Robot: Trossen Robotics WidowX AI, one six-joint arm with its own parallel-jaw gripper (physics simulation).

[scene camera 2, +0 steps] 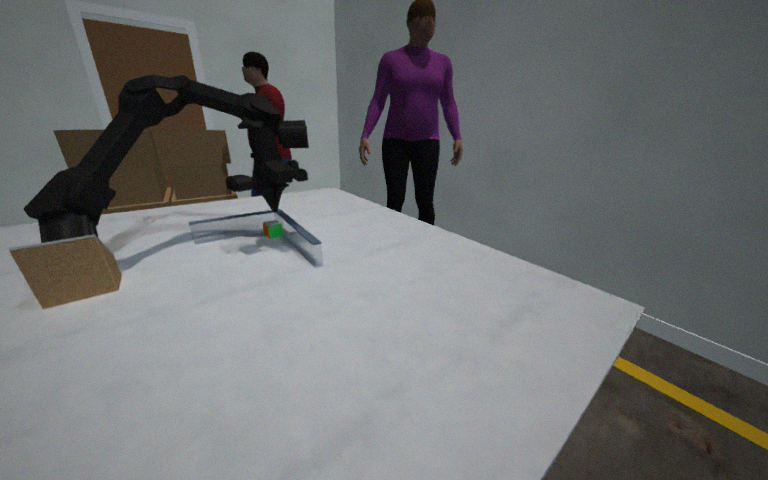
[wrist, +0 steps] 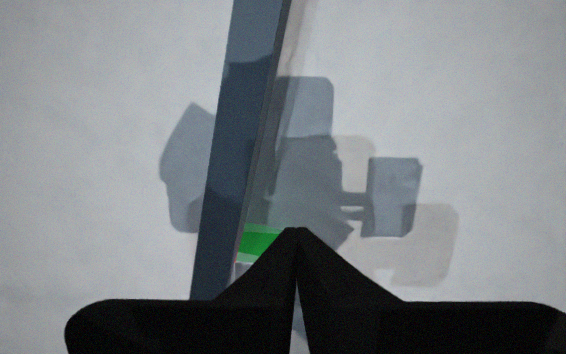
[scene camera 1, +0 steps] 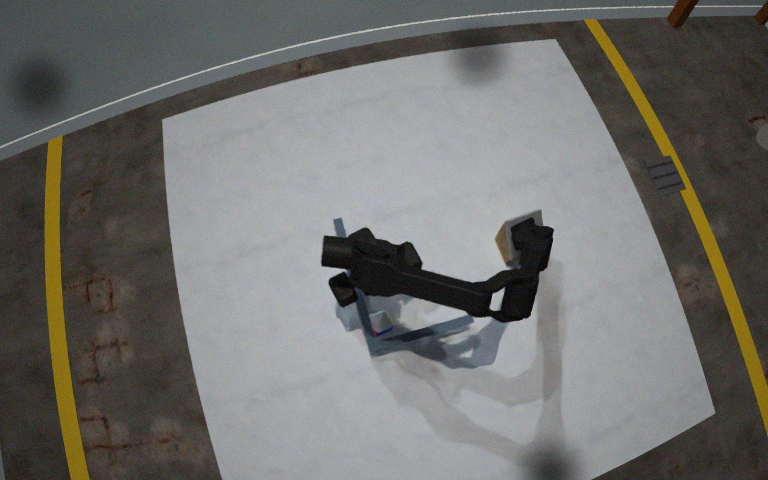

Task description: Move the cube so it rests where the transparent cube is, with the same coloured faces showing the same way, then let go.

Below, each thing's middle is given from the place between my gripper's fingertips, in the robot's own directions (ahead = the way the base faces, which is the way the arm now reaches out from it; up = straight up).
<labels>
I see my gripper 2 cm short of the transparent cube (wrist: pixel 255 239), 7 cm to the right of it and 7 cm above it.
</labels>
